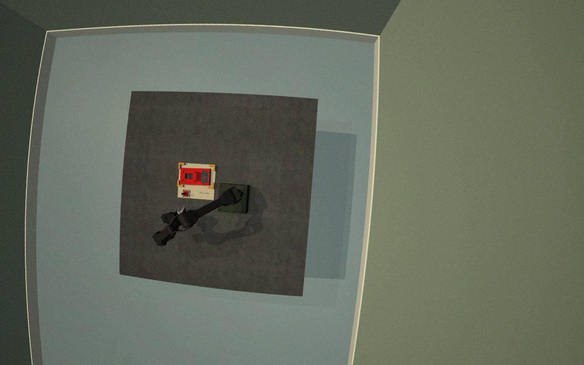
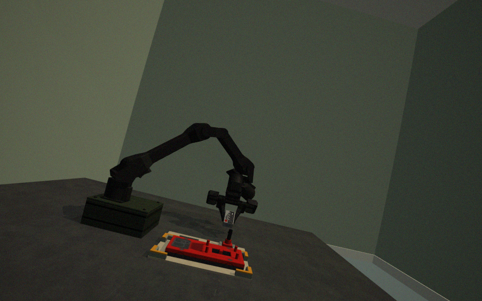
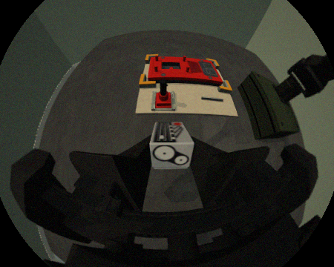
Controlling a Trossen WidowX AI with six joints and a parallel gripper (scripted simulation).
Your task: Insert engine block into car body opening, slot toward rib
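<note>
My gripper tip is 10 cm to the left of the black post, 3 cm above it and 1 cm short of it. The rest, counted from my gripper tip: beige base plate 20 cm to the right, 5 cm below, 4 cm behind; then grey engine block 1 cm to the left, 1 cm above.
</note>
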